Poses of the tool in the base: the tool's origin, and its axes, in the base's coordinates. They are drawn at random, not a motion.
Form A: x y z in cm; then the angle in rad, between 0 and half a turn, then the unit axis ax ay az.
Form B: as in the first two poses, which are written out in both.
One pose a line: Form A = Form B
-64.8, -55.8, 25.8, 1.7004, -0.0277, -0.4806, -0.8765 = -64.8, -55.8, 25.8, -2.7, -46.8, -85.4
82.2, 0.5, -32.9, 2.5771, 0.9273, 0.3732, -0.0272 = 82.2, 0.5, -32.9, 136.9, 55.1, -4.0
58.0, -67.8, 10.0, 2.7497, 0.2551, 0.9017, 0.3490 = 58.0, -67.8, 10.0, 40.2, 142.1, 55.0
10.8, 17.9, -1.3, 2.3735, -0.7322, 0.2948, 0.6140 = 10.8, 17.9, -1.3, -99.6, 40.1, 83.5
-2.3, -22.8, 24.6, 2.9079, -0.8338, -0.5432, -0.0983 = -2.3, -22.8, 24.6, -138.9, -90.5, -16.4
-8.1, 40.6, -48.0, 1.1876, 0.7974, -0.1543, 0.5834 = -8.1, 40.6, -48.0, 54.3, -10.5, 39.7
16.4, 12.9, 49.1, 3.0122, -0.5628, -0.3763, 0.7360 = 16.4, 12.9, 49.1, -97.1, -64.9, 127.0
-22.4, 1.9, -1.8, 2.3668, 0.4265, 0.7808, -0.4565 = -22.4, 1.9, -1.8, 57.8, 105.9, -61.9
